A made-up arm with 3 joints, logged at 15 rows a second.
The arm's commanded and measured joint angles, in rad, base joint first. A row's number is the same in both.
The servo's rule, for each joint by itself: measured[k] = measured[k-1] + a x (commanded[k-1-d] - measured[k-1]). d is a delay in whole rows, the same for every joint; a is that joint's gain. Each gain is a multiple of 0.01, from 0.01 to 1. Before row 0 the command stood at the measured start. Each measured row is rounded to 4 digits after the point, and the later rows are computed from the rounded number. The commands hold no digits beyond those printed.
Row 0, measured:
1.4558 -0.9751 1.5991
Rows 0 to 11, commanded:
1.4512 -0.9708 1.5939
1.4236 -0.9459 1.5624
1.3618 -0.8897 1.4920
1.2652 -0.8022 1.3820
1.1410 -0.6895 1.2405
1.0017 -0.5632 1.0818
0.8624 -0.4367 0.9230
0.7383 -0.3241 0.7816
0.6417 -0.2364 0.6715
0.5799 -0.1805 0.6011
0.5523 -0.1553 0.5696
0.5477 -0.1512 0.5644
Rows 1 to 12, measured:
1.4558 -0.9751 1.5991
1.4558 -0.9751 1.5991
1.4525 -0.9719 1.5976
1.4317 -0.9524 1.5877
1.3814 -0.9054 1.5609
1.2977 -0.8280 1.5108
1.1849 -0.7241 1.4351
1.0530 -0.6034 1.3362
0.9158 -0.4784 1.2205
0.7880 -0.3627 1.0976
0.6827 -0.2680 0.9783
0.6087 -0.2024 0.8727
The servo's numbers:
d 2
a 0.72 0.75 0.28

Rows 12 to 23, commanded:
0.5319 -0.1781 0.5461
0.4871 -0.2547 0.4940
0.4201 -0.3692 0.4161
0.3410 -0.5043 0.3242
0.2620 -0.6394 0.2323
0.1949 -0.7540 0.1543
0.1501 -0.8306 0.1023
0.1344 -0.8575 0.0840
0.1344 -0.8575 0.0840
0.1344 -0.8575 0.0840
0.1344 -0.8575 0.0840
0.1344 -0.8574 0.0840
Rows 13 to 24, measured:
0.5681 -0.1671 0.7878
0.5534 -0.1552 0.7252
0.5379 -0.1724 0.6751
0.5013 -0.2341 0.6244
0.4428 -0.3354 0.5661
0.3695 -0.4621 0.4984
0.2921 -0.5951 0.4239
0.2221 -0.7143 0.3484
0.1703 -0.8015 0.2795
0.1445 -0.8435 0.2248
0.1372 -0.8540 0.1854
0.1352 -0.8566 0.1570

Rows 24 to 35, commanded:
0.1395 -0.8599 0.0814
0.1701 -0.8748 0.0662
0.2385 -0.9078 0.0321
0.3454 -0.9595 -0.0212
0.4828 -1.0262 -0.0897
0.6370 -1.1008 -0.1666
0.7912 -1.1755 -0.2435
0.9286 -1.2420 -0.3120
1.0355 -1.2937 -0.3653
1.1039 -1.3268 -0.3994
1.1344 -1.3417 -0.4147
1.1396 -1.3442 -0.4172
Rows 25 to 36, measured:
0.1346 -0.8573 0.1366
0.1345 -0.8574 0.1219
0.1381 -0.8593 0.1106
0.1611 -0.8709 0.0982
0.2168 -0.8986 0.0797
0.3094 -0.9443 0.0514
0.4342 -1.0057 0.0119
0.5802 -1.0770 -0.0381
0.7321 -1.1509 -0.0956
0.8736 -1.2192 -0.1562
0.9902 -1.2751 -0.2147
1.0721 -1.3139 -0.2664

